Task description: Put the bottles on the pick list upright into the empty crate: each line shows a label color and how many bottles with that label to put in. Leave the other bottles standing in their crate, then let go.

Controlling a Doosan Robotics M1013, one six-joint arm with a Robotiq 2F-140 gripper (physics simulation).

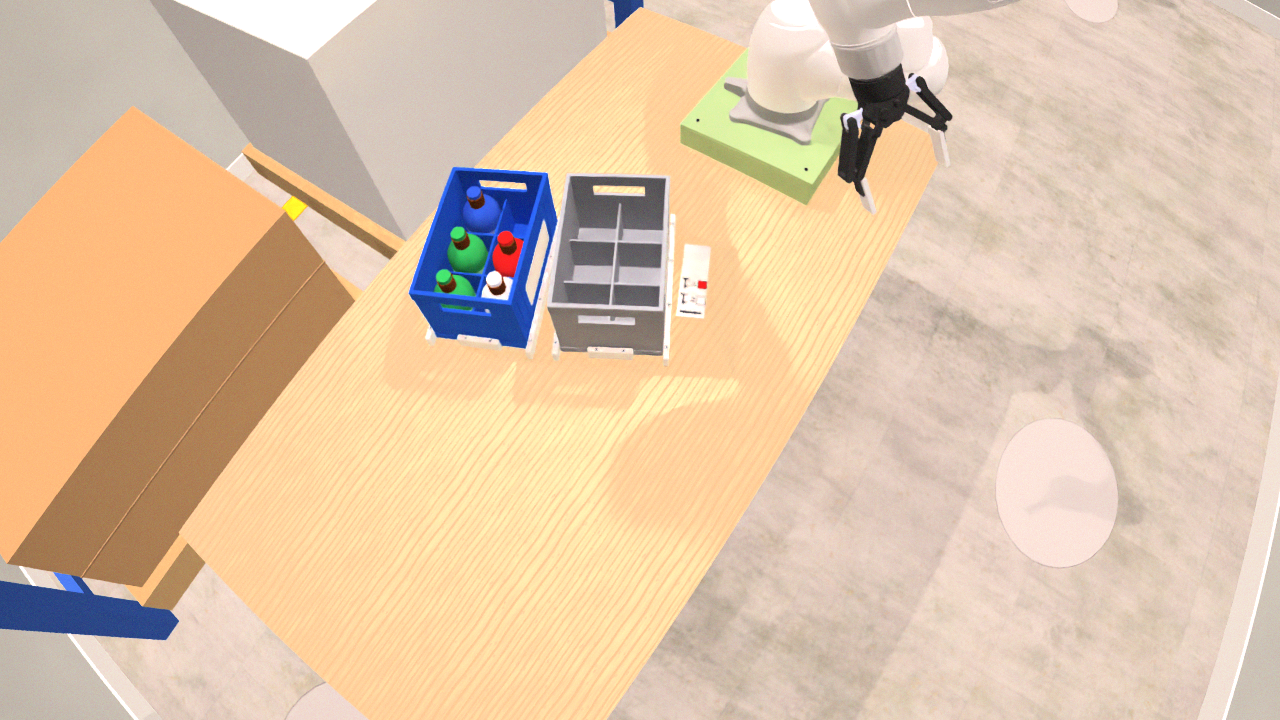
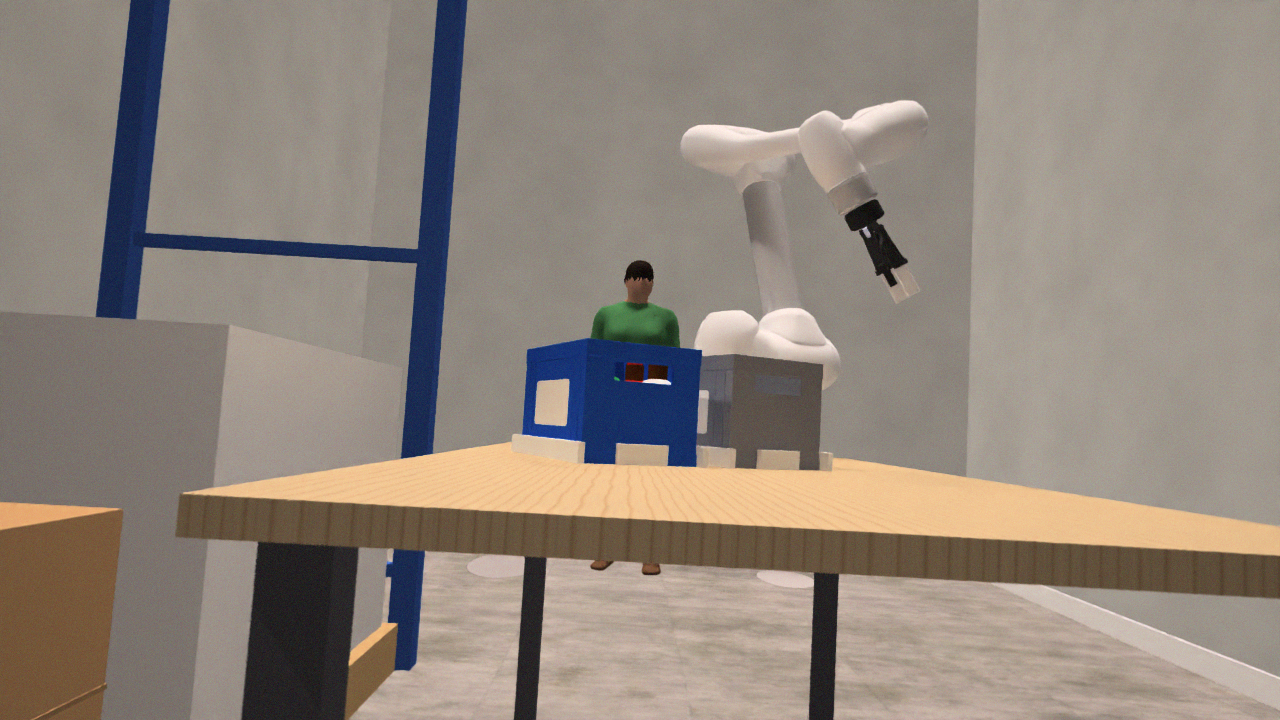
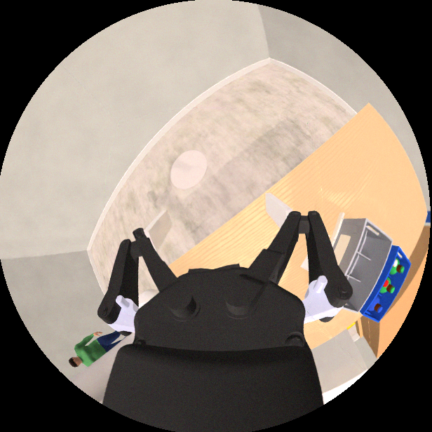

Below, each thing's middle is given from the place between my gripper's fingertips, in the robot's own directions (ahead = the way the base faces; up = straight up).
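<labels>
Taking the pick list [image 1: 695,267] first, I find my gripper 10 cm short of it, 30 cm to the left of it and 35 cm above it. Going by their middles, the pick list is the nearest to my gripper of the things named here. The red-label bottle [image 1: 506,254] is well ahead of my hand, a long way to the right of it and far below it. As for the blue-label bottle [image 1: 481,212], it sits a good way ahead of my hand, far to the right of it and, again, well below it.
</labels>
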